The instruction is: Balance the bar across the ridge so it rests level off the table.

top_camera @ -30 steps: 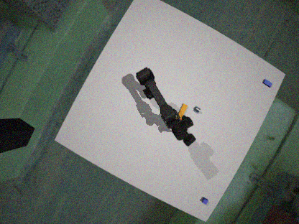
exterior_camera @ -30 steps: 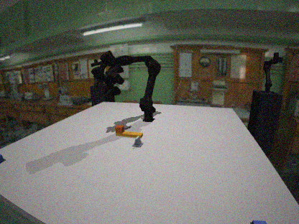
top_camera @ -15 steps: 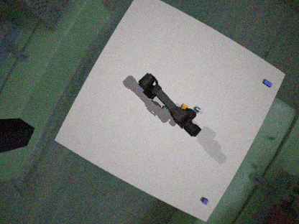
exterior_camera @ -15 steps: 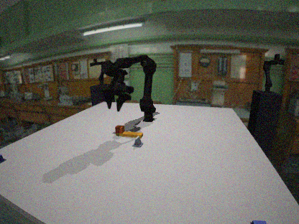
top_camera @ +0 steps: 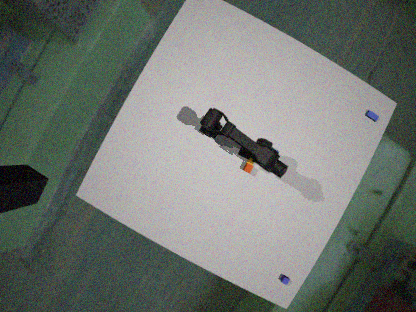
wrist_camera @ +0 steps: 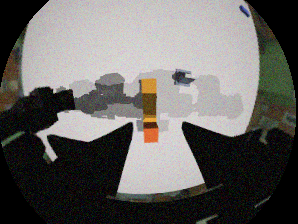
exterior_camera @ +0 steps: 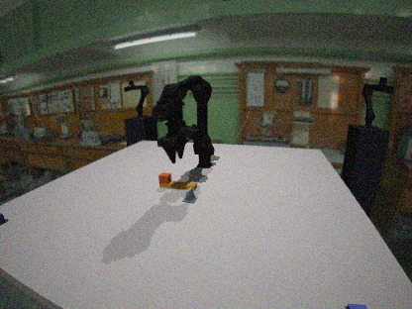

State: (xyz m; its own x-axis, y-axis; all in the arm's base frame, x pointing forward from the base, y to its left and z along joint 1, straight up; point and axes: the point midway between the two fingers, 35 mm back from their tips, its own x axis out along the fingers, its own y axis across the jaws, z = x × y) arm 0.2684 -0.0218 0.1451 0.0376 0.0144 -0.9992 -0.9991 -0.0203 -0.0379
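My gripper tip is now 9 cm above the bar and 3 cm to the left of it.
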